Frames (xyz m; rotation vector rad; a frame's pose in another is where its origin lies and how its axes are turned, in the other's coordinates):
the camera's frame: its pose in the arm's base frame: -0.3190 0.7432 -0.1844 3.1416 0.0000 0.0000
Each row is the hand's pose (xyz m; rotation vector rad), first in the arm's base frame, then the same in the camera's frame.
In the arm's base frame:
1: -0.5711 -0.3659 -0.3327 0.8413 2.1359 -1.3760
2: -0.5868 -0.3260 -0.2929 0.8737 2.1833 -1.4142
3: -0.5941 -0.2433 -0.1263 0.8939 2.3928 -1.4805
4: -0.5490 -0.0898 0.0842 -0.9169 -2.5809 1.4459
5: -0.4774 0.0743 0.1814 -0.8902 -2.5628 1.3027
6: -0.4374 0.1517 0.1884 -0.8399 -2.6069 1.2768
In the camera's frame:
1: -0.2521 1.1091 0.1483 -0.6101 -1.3241 -2.0553
2: -0.2678 1.0692 0.1085 -0.5210 -1.3330 -2.0580
3: -0.2751 0.9865 -0.0581 -0.2506 -1.3242 -2.1402
4: -0.2300 0.8330 -0.2686 0.0591 -1.2414 -2.2159
5: -0.1584 0.6689 -0.3658 0.1755 -1.1493 -2.2610
6: -0.1184 0.5915 -0.3728 0.1606 -1.1323 -2.3119

